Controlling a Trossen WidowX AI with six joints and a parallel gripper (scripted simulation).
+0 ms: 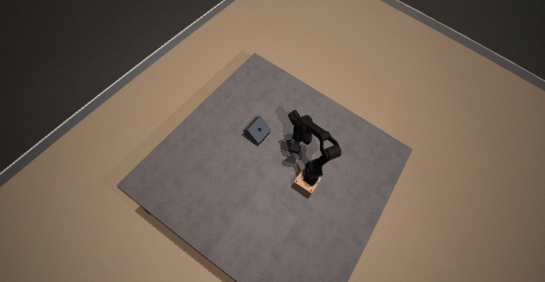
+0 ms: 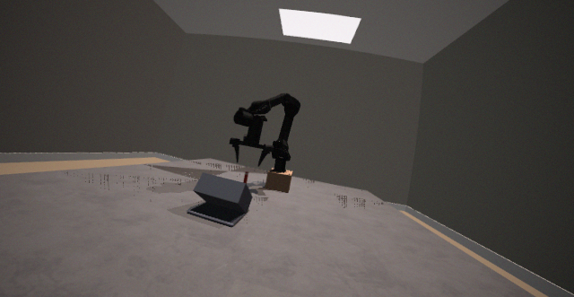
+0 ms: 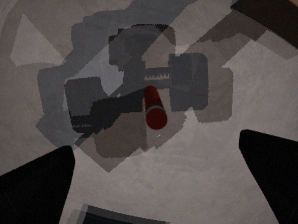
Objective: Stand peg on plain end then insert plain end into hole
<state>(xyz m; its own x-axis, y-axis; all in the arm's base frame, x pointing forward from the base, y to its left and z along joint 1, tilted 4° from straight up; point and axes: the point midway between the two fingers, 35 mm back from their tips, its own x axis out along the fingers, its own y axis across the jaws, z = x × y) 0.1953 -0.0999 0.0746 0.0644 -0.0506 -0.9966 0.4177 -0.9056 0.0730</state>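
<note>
Right now the peg is 60 mm below my gripper tip. Round my gripper tip: sloped panel (240 mm ahead, 60 mm below, 40 mm to the left).
</note>
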